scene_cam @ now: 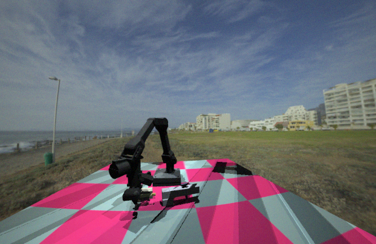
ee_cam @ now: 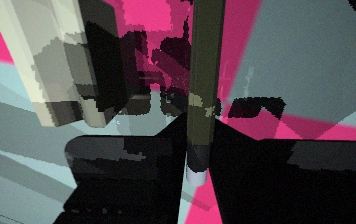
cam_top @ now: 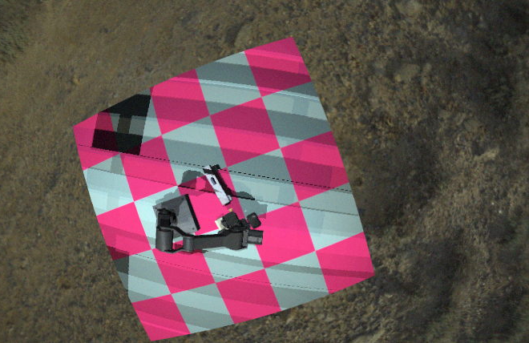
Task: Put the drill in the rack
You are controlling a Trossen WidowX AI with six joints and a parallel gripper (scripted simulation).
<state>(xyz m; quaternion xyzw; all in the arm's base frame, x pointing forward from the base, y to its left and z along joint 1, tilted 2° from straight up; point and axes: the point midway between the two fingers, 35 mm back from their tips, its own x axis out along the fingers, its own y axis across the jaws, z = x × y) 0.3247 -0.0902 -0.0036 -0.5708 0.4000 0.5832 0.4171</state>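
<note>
The drill is 4 cm to the left of my gripper tip, 3 cm above it and 1 cm behind it.
</note>
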